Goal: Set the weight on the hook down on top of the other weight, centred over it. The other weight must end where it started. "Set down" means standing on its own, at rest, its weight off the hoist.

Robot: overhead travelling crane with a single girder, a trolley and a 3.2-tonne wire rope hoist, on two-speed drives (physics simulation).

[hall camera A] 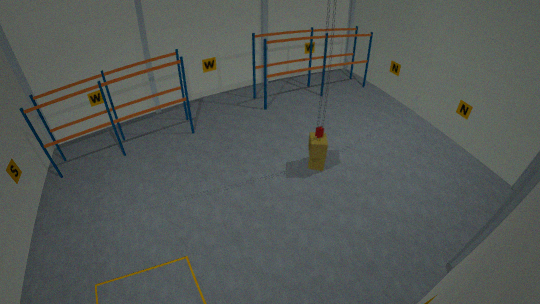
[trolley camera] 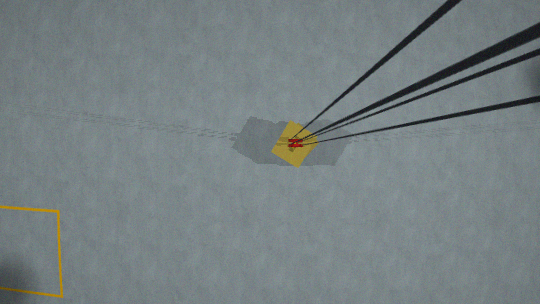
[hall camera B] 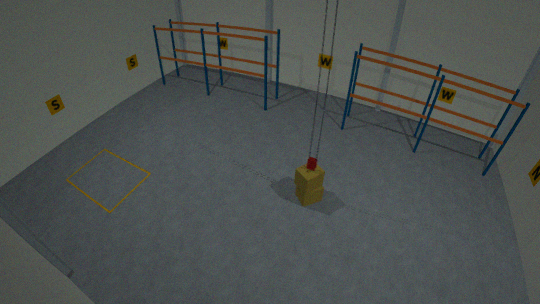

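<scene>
The upper yellow weight [hall camera A: 318, 149] [hall camera B: 303, 180] [trolley camera: 298, 158] is upright under the red hook block [hall camera A: 319, 132] [hall camera B: 312, 163] [trolley camera: 295, 143], and the hook is still on it. The lower yellow weight [hall camera A: 316, 165] [hall camera B: 311, 196] stands on the floor directly beneath. No gap shows between the two weights in either hall view. Their edges do not quite line up in hall camera B; the upper one looks slightly turned against the lower. In the trolley view the upper weight hides the lower one. The ropes look straight; whether they carry load cannot be told.
Two blue and orange racks stand along the W wall, one [hall camera A: 118, 135] [hall camera B: 266, 90] towards the S side and one [hall camera A: 265, 90] [hall camera B: 420, 135] towards the N side. A yellow outlined square [hall camera A: 141, 271] [hall camera B: 127, 161] [trolley camera: 60, 254] is marked on the floor, well away from the weights.
</scene>
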